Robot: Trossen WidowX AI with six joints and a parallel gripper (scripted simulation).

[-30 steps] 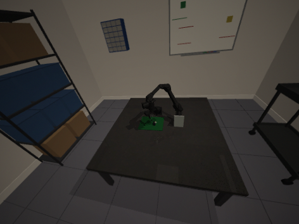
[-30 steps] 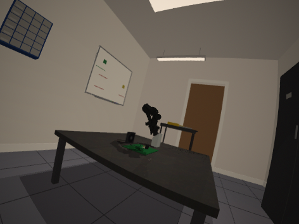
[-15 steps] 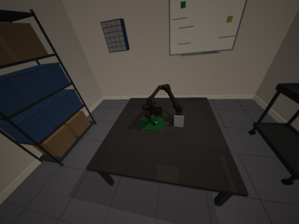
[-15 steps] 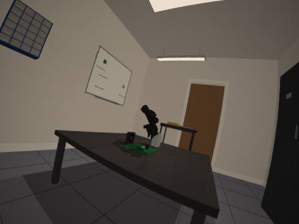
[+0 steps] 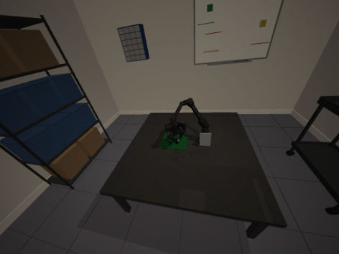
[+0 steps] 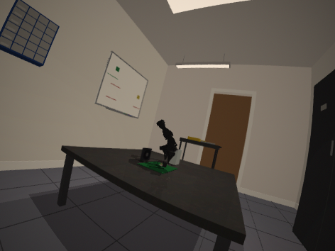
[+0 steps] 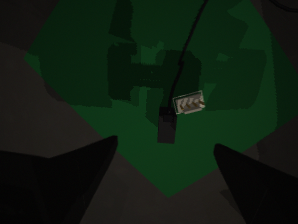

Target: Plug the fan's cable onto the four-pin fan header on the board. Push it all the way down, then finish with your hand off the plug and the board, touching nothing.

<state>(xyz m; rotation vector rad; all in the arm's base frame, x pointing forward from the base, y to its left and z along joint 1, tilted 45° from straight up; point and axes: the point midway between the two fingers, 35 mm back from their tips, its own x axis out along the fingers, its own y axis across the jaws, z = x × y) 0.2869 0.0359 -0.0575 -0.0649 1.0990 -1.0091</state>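
Now: the black plug 1 cm to the right of my gripper tip and 4 cm below it. The rest, counted from my gripper tip: green board (5 cm ahead, 3 cm to the right, 7 cm below); then black fan (1 cm ahead, 22 cm to the right).
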